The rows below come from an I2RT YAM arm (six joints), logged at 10 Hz.
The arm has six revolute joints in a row. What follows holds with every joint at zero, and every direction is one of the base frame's. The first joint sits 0.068 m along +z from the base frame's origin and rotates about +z. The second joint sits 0.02 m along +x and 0.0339 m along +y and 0.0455 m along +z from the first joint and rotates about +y. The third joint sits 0.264 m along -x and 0.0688 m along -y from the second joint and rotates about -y. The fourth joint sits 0.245 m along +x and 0.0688 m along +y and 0.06 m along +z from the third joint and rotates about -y. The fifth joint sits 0.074 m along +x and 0.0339 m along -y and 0.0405 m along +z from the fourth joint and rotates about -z. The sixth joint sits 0.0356 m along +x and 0.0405 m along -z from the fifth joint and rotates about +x. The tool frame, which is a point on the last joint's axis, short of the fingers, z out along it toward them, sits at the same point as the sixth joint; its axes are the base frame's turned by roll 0, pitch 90 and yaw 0 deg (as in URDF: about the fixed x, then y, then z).
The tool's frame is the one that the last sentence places.
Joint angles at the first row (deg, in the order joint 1, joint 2, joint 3, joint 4, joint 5, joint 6):
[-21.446 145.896 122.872 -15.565 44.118 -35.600]
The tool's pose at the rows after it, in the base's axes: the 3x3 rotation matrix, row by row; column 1 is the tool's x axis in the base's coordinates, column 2 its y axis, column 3 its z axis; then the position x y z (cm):
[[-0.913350, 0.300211, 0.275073], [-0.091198, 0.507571, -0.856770], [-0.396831, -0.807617, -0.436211]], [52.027, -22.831, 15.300]
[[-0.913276, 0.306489, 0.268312], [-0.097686, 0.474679, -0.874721], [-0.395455, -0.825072, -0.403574]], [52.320, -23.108, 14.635]
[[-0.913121, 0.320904, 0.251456], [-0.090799, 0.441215, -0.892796], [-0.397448, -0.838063, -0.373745]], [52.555, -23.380, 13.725]
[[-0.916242, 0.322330, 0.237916], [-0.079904, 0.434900, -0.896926], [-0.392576, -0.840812, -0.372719]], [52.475, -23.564, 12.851]
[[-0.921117, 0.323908, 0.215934], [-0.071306, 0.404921, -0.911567], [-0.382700, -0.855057, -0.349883]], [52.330, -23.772, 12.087]
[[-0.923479, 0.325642, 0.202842], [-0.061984, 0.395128, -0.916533], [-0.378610, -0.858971, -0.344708]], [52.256, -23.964, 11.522]
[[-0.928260, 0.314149, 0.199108], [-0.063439, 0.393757, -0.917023], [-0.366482, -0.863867, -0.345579]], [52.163, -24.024, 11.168]
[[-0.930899, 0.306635, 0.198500], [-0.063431, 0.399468, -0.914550], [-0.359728, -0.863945, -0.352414]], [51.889, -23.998, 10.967]
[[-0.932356, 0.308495, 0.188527], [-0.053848, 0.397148, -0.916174], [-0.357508, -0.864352, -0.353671]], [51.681, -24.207, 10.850]
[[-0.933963, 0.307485, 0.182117], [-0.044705, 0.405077, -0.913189], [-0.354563, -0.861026, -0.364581]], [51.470, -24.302, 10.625]
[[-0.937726, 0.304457, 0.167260], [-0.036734, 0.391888, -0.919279], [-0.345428, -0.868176, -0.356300]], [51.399, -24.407, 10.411]
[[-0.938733, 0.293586, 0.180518], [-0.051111, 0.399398, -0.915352], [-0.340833, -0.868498, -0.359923]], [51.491, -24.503, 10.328]
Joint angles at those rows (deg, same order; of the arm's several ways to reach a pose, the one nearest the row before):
[-21.181 146.686 122.695 -13.628 44.387 -35.506]
[-21.269 147.916 122.695 -10.205 45.874 -37.342]
[-21.358 149.410 122.781 -7.121 47.723 -38.320]
[-21.533 150.202 122.345 -6.243 48.332 -38.144]
[-21.708 150.730 121.118 -3.436 50.090 -39.367]
[-21.885 151.344 120.938 -2.640 50.793 -39.461]
[-21.972 151.522 120.498 -2.193 50.889 -40.077]
[-22.061 151.001 119.189 -1.936 50.627 -40.078]
[-22.324 150.908 118.827 -2.018 50.887 -39.817]
[-22.500 150.820 118.477 -2.811 50.713 -39.026]
[-22.587 151.083 118.389 -2.377 51.677 -39.459]
[-22.675 151.345 118.647 -2.021 50.806 -40.337]

